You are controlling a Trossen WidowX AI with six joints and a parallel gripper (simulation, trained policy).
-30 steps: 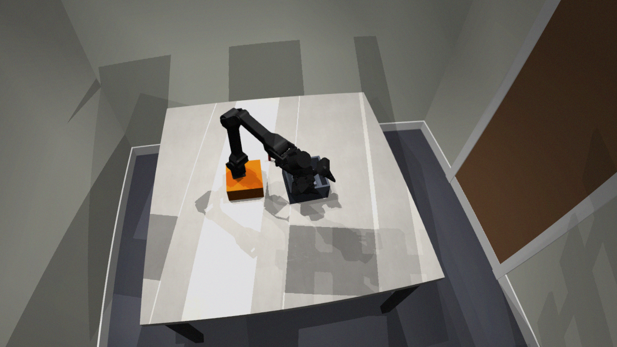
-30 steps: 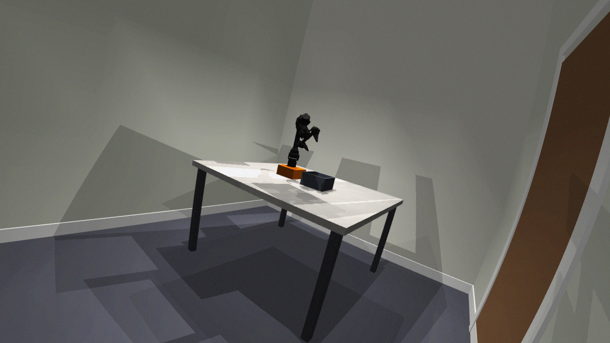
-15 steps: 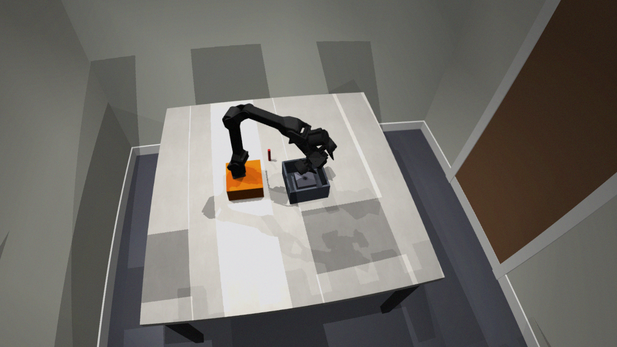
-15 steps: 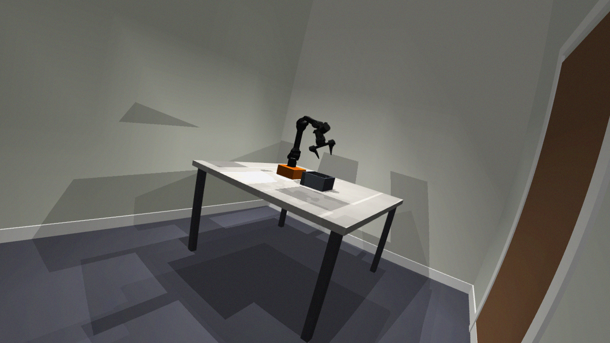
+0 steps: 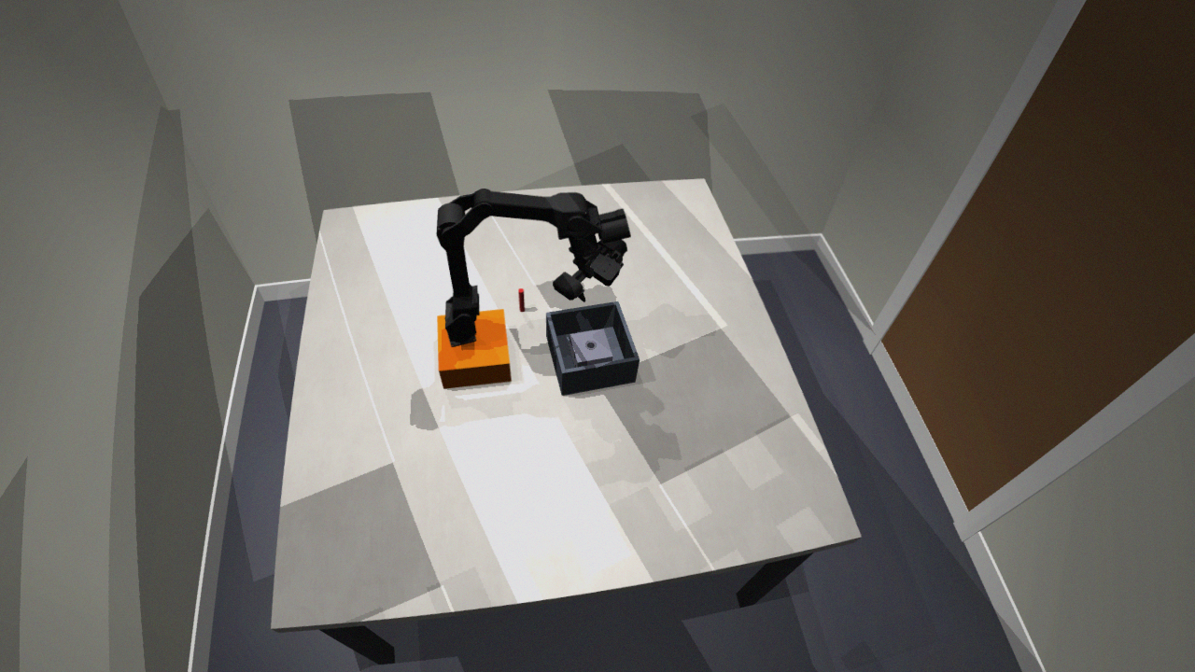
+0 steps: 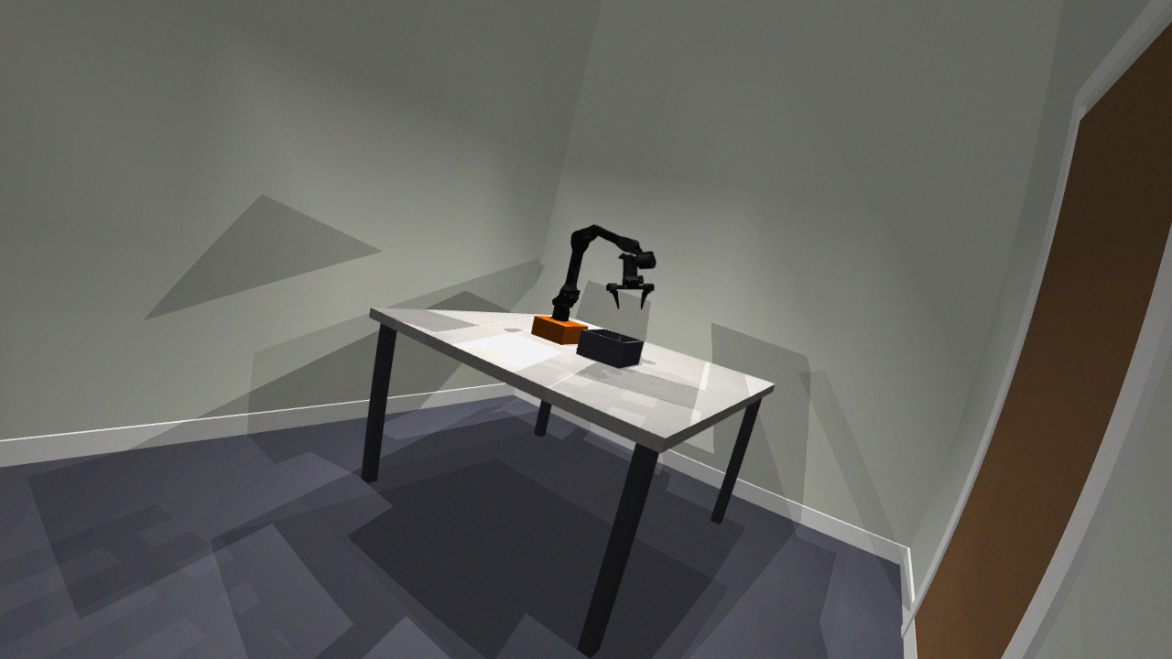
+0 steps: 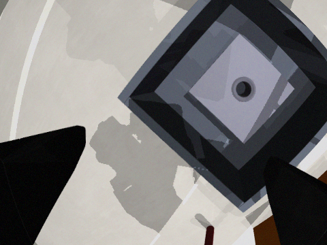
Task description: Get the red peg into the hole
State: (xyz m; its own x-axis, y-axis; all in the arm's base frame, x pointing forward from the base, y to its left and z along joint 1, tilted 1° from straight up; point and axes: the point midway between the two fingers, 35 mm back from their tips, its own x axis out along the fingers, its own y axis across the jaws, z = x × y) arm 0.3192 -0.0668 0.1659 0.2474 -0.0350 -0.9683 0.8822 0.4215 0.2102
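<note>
Right now my gripper tip is 170 mm to the right of the red peg, 170 mm above it and 150 mm past it. The rest, counted from my gripper tip: grey plate 170 mm below, 50 mm to the right, 30 mm behind; then dark grey box 180 mm below, 50 mm to the right, 30 mm behind.
</note>
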